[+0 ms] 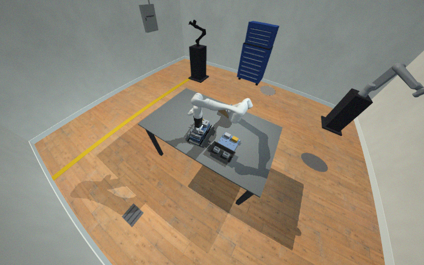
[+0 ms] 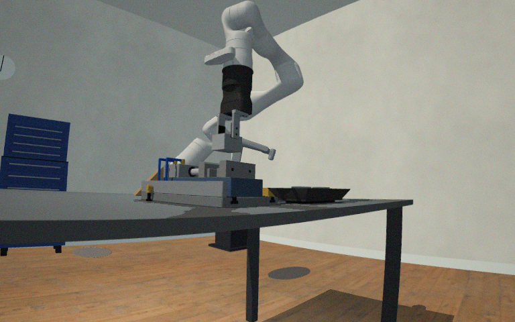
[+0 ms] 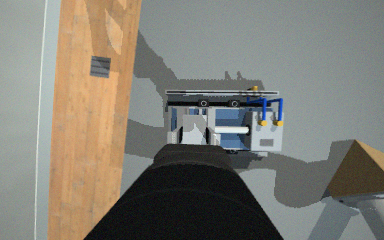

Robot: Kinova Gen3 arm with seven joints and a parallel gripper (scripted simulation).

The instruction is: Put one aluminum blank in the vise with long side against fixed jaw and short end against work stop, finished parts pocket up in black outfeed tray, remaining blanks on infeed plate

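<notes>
Now: the gray blank 30 mm below my hand. Round my hand: yellow brass blank (170 mm behind, 360 mm to the left, 140 mm below).
</notes>
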